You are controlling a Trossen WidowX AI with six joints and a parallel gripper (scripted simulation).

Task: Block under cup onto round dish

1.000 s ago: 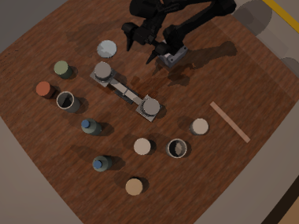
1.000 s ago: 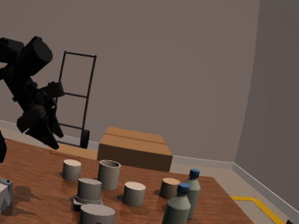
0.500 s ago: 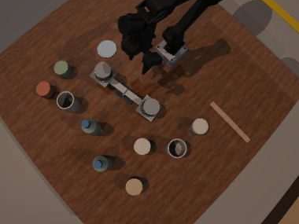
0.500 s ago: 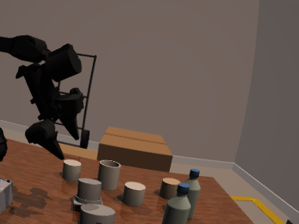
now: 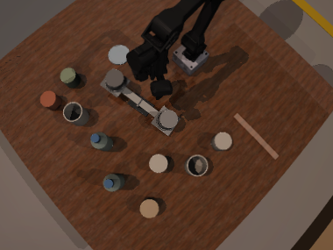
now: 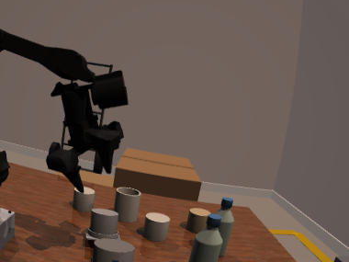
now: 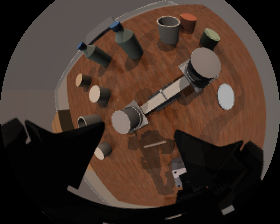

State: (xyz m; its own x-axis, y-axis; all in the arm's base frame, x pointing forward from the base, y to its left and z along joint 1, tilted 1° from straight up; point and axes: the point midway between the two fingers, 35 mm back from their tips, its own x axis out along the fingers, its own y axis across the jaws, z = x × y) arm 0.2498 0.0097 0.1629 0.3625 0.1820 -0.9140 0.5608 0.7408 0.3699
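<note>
Now: the pale green block 3 cm ahead of my gripper tip, 8 cm to the left of it and 15 cm below it. The rest, counted from my gripper tip: small balance (4 cm ahead, 5 cm to the right, 17 cm below); round pale blue dish (8 cm behind, 28 cm to the right, 19 cm below).
</note>
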